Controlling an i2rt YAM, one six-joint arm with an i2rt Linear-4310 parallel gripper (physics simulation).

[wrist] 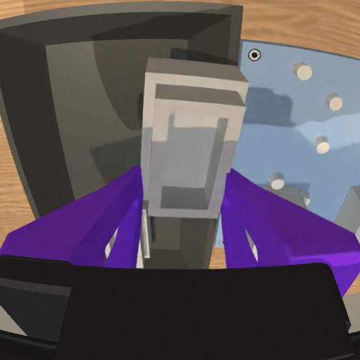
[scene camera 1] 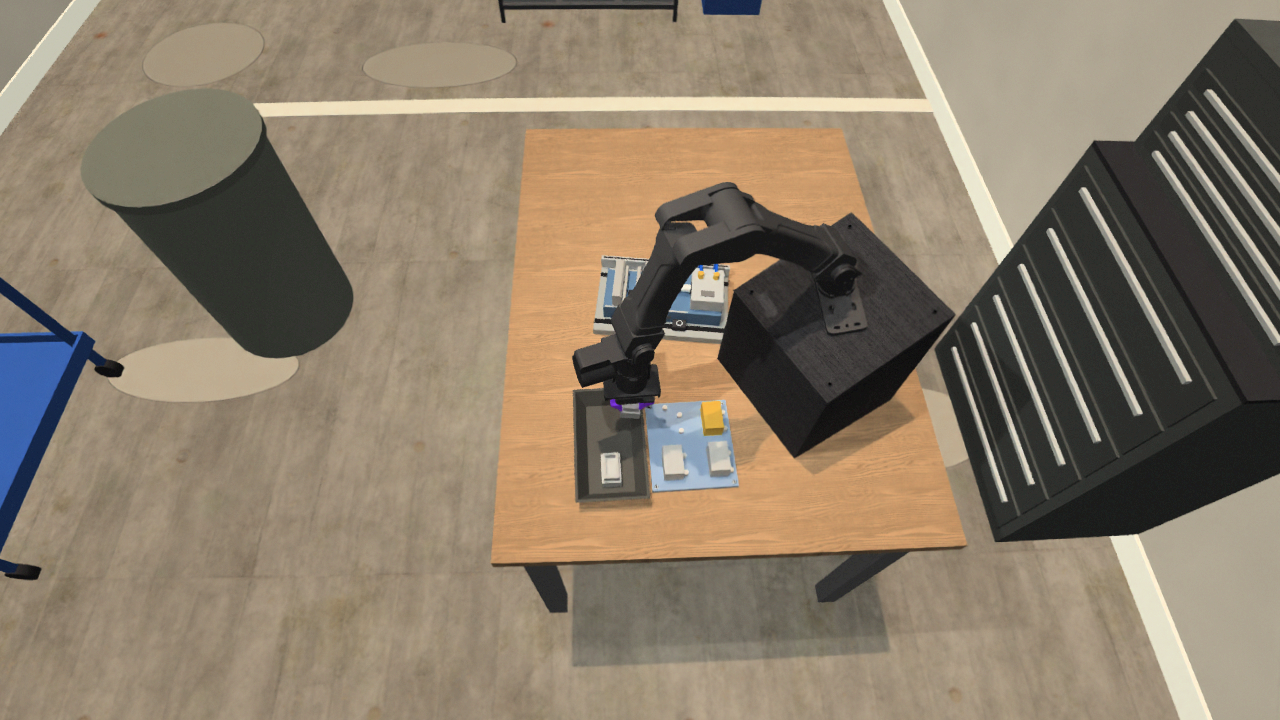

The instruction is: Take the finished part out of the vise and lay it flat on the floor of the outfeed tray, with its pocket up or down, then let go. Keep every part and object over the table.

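Frame: origin at the arm's base, x back, y right, z up, level; metres.
Where they show: gripper, fingertip midpoint: (scene camera 1: 630, 407); arm's base at its link origin: (scene camera 1: 835, 284).
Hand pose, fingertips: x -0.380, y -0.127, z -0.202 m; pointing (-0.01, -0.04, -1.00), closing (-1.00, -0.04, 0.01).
Note:
Each offset is from my fingertips to the top centre of the thing. "pt": to the spot under its first point.
My gripper (scene camera 1: 631, 405) (wrist: 181, 177) is shut on the grey finished part @[dx +0.002, dy +0.016, dz +0.016 m] (scene camera 1: 631, 411) (wrist: 186, 157), whose purple fingers press on its two long sides. The part's rectangular pocket faces the wrist camera. It hangs above the dark outfeed tray @[pt dx -0.105, dy -0.057, dz -0.049 m] (scene camera 1: 578, 447) (wrist: 30, 120), near the tray's back right corner, and overlaps the right wall in the wrist view. Another light part @[dx -0.043, dy -0.102, dz -0.039 m] (scene camera 1: 610, 468) lies in the front of the tray; part of it shows behind the fingers in the wrist view. The vise @[dx +0.094, dy +0.304, dz +0.013 m] (scene camera 1: 702, 317) stands behind the tray, partly hidden by the arm.
A light blue board @[pt dx +0.117, dy -0.130, dz -0.078 m] (scene camera 1: 693, 481) (wrist: 280, 135) adjoins the tray's right side. It carries white pegs, two grey blocks @[dx +0.078, dy -0.095, dz -0.042 m] (scene camera 1: 673, 461) @[dx +0.169, dy -0.093, dz -0.042 m] (scene camera 1: 719, 457) and a yellow block @[dx +0.168, dy -0.004, dz -0.042 m] (scene camera 1: 711, 418). The arm's black pedestal (scene camera 1: 805, 358) stands at the right. The wooden table's left edge runs close beside the tray.

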